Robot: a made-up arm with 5 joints. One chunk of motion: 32 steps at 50 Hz.
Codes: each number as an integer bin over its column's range. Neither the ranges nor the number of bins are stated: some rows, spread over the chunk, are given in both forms.
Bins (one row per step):
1: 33 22 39 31 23 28
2: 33 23 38 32 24 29
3: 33 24 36 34 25 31
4: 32 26 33 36 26 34
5: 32 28 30 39 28 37
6: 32 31 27 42 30 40
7: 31 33 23 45 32 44
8: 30 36 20 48 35 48
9: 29 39 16 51 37 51
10: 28 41 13 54 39 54
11: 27 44 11 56 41 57
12: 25 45 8 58 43 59
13: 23 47 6 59 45 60
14: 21 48 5 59 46 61
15: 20 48 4 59 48 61
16: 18 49 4 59 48 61
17: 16 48 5 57 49 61
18: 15 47 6 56 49 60
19: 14 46 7 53 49 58
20: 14 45 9 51 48 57
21: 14 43 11 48 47 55
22: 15 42 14 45 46 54
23: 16 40 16 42 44 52
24: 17 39 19 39 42 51
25: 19 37 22 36 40 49
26: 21 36 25 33 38 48
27: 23 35 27 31 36 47
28: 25 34 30 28 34 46
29: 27 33 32 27 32 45
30: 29 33 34 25 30 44
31: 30 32 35 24 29 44
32: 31 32 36 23 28 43
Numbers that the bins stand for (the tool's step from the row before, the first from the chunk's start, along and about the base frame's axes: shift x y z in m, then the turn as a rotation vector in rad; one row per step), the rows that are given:
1: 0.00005 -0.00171 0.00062 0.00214 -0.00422 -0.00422
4: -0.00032 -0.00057 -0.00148 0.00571 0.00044 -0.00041
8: -0.00105 0.00229 -0.00602 0.01429 0.01444 0.00848
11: -0.00214 0.00457 -0.00916 0.02000 0.02378 0.01419
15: -0.00470 0.00571 -0.01160 0.02214 0.03467 0.01673
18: -0.00652 0.00543 -0.01090 0.02000 0.03622 0.01610
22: -0.00652 0.00400 -0.00811 0.01214 0.03156 0.01229
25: -0.00506 0.00257 -0.00532 0.00571 0.02222 0.00911
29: -0.00214 0.00143 -0.00183 -0.00071 0.00978 0.00657
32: -0.00068 0.00114 -0.00043 -0.00357 0.00356 0.00530
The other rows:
2: 0.00005 -0.00143 0.00027 0.00286 -0.00267 -0.00359
3: 0.00005 -0.00114 -0.00043 0.00429 -0.00111 -0.00232
5: -0.00032 0.00000 -0.00252 0.00786 0.00356 0.00149
6: -0.00032 0.00086 -0.00357 0.01000 0.00667 0.00340
7: -0.00068 0.00143 -0.00497 0.01214 0.00978 0.00594
9: -0.00141 0.00314 -0.00741 0.01643 0.01756 0.01038
10: -0.00178 0.00371 -0.00846 0.01857 0.02067 0.01229
12: -0.00287 0.00486 -0.01021 0.02143 0.02689 0.01546
13: -0.00360 0.00543 -0.01090 0.02214 0.03000 0.01610
14: -0.00433 0.00571 -0.01125 0.02214 0.03156 0.01673
16: -0.00543 0.00600 -0.01160 0.02214 0.03467 0.01673
17: -0.00616 0.00571 -0.01125 0.02071 0.03622 0.01673
19: -0.00689 0.00514 -0.01056 0.01786 0.03622 0.01483
20: -0.00689 0.00486 -0.00986 0.01643 0.03467 0.01419
21: -0.00689 0.00429 -0.00916 0.01429 0.03311 0.01292
23: -0.00616 0.00343 -0.00741 0.01000 0.02844 0.01102
24: -0.00579 0.00314 -0.00637 0.00786 0.02533 0.01038
26: -0.00433 0.00229 -0.00427 0.00357 0.01911 0.00848
27: -0.00360 0.00200 -0.00357 0.00214 0.01600 0.00784
28: -0.00287 0.00171 -0.00252 0.00000 0.01289 0.00721
30: -0.00141 0.00143 -0.00113 -0.00214 0.00667 0.00594
31: -0.00105 0.00114 -0.00078 -0.00286 0.00511 0.00594

